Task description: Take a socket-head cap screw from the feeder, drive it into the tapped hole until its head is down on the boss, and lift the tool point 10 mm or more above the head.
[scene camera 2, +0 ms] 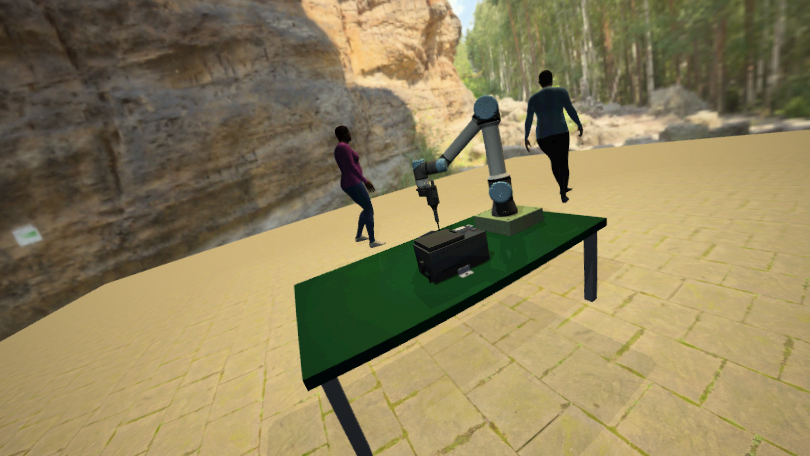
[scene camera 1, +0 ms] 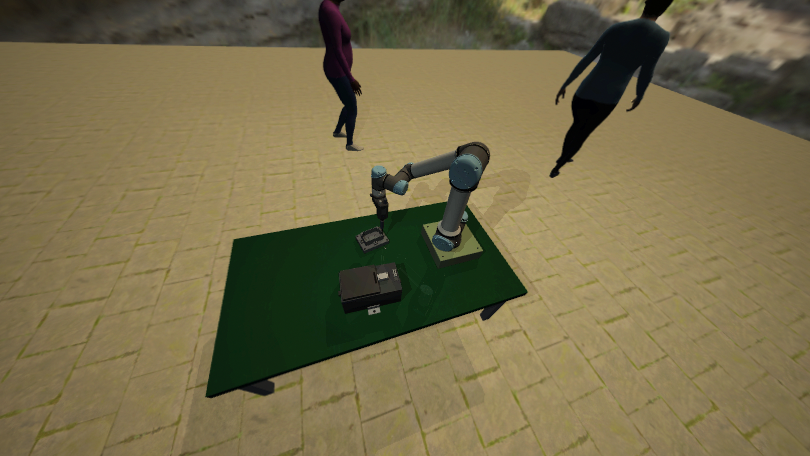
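My screwdriver point(scene camera 1: 382, 214) point(scene camera 2: 433, 202) points down from the wrist, and its tip is at the right edge of the grey workpiece point(scene camera 1: 366, 245) with the raised oval boss rim, in the scene camera 1 view. Whether the tip touches the workpiece or stands a little above it is too small to tell. In the scene camera 2 view the feeder hides the workpiece and the area under the tip. The black screw feeder point(scene camera 1: 359, 283) point(scene camera 2: 459, 254) stands on the table nearer the camera. No screw, screw head or tapped hole can be made out at this size.
The arm's base stands on a pale block point(scene camera 1: 460, 256) point(scene camera 2: 512, 224) on the green table point(scene camera 1: 272, 317) point(scene camera 2: 351, 322). A small light bracket point(scene camera 1: 374, 310) point(scene camera 2: 465, 271) sits at the feeder's front. One person point(scene camera 1: 338, 56) point(scene camera 2: 352, 169) in purple and another point(scene camera 1: 615, 62) point(scene camera 2: 549, 113) in blue are beyond the table.
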